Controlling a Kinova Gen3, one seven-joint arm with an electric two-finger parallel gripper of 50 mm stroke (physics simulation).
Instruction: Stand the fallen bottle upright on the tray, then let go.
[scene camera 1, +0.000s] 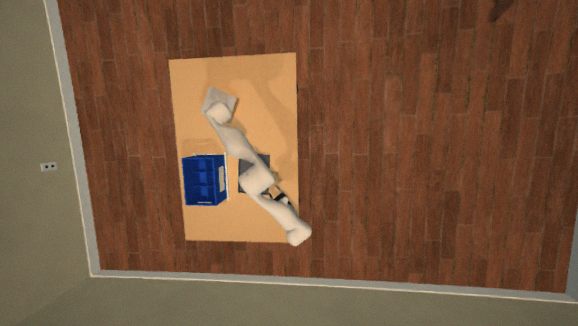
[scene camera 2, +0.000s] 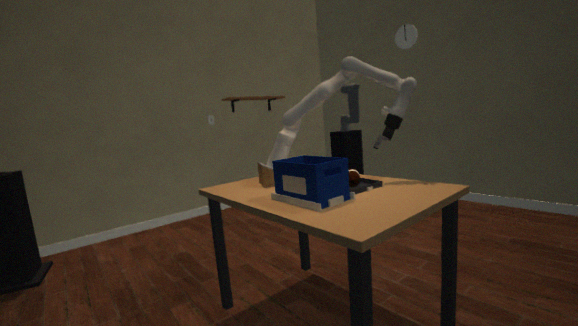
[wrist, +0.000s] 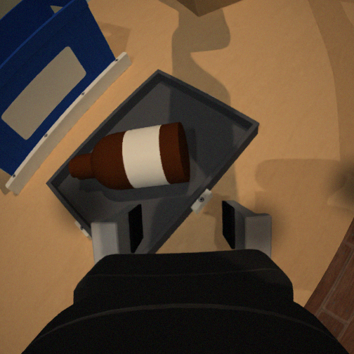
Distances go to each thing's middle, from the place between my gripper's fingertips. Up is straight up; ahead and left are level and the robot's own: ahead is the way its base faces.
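Scene:
Here is my gripper, 13 cm above the brown bottle (wrist: 154, 155), 15 cm to the left of it and 2 cm past it.

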